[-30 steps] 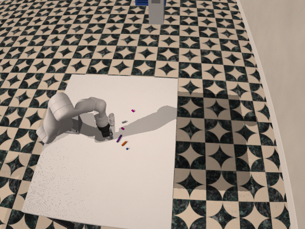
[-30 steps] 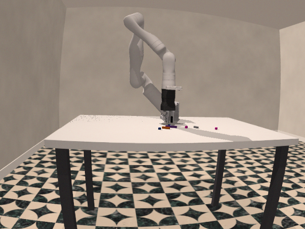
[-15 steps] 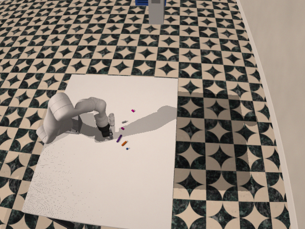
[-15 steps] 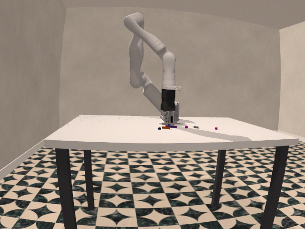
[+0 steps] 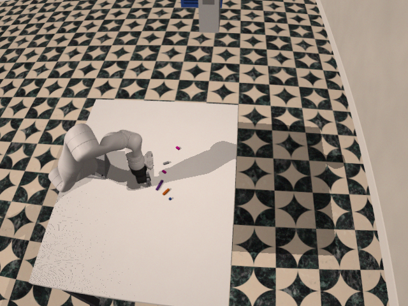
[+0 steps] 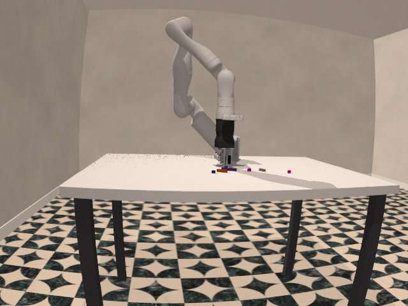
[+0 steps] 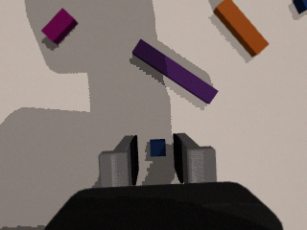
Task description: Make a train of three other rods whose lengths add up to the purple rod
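The purple rod is 5 cm ahead of my hand, 1 cm to the left of it and 3 cm below it. Also, from my hand: grey rod (5 cm ahead, 14 cm to the left, 3 cm below); orange rod (9 cm ahead, 2 cm to the right, 3 cm below).
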